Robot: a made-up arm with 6 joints. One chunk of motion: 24 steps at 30 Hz.
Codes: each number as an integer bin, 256 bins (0 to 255) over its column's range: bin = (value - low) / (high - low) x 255, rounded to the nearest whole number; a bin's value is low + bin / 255 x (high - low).
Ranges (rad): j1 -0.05..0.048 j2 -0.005..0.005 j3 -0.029..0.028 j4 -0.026..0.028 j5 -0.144..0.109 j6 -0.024..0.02
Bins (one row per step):
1: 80 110 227 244 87 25
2: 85 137 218 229 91 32
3: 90 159 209 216 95 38
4: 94 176 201 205 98 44
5: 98 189 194 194 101 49
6: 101 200 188 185 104 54
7: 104 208 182 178 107 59
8: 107 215 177 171 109 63
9: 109 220 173 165 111 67
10: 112 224 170 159 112 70
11: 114 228 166 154 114 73
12: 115 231 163 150 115 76
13: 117 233 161 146 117 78
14: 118 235 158 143 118 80
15: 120 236 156 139 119 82
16: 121 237 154 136 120 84
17: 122 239 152 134 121 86
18: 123 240 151 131 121 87
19: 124 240 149 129 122 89
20: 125 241 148 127 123 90
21: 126 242 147 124 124 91
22: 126 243 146 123 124 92
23: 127 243 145 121 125 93
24: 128 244 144 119 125 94
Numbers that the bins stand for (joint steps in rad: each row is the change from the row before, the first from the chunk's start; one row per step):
1: -0.01925 -0.00069 0.02174 0.02567 -0.05768 -0.01969
2: -0.01733 0.00037 0.01973 0.02249 -0.05371 -0.01848
3: -0.01541 0.00124 0.01772 0.01974 -0.04975 -0.01744
4: -0.01387 0.00190 0.01593 0.01741 -0.04677 -0.01641
5: -0.01234 0.00241 0.01436 0.01508 -0.04379 -0.01555
6: -0.01118 0.00284 0.01302 0.01318 -0.04082 -0.01468
7: -0.01003 0.00316 0.01168 0.01169 -0.03784 -0.01382
8: -0.00888 0.00343 0.01056 0.01021 -0.03585 -0.01313
9: -0.00811 0.00363 0.00967 0.00894 -0.03387 -0.01244
10: -0.00696 0.00378 0.00900 0.00767 -0.03288 -0.01192
11: -0.00619 0.00394 0.00811 0.00661 -0.03089 -0.01140
12: -0.00580 0.00406 0.00744 0.00576 -0.02990 -0.01089
13: -0.00504 0.00414 0.00699 0.00492 -0.02792 -0.01054
14: -0.00465 0.00422 0.00632 0.00428 -0.02693 -0.01020
15: -0.00388 0.00425 0.00587 0.00344 -0.02593 -0.00985
16: -0.00350 0.00429 0.00542 0.00280 -0.02494 -0.00951
17: -0.00311 0.00437 0.00498 0.00238 -0.02395 -0.00916
18: -0.00273 0.00441 0.00475 0.00174 -0.02395 -0.00899
19: -0.00235 0.00441 0.00431 0.00132 -0.02296 -0.00864
20: -0.00196 0.00445 0.00408 0.00089 -0.02196 -0.00847
21: -0.00158 0.00449 0.00386 0.00026 -0.02097 -0.00830
22: -0.00158 0.00453 0.00364 0.00005 -0.02097 -0.00813
23: -0.00119 0.00453 0.00341 -0.00038 -0.01998 -0.00795
24: -0.00081 0.00457 0.00319 -0.00080 -0.01998 -0.00778

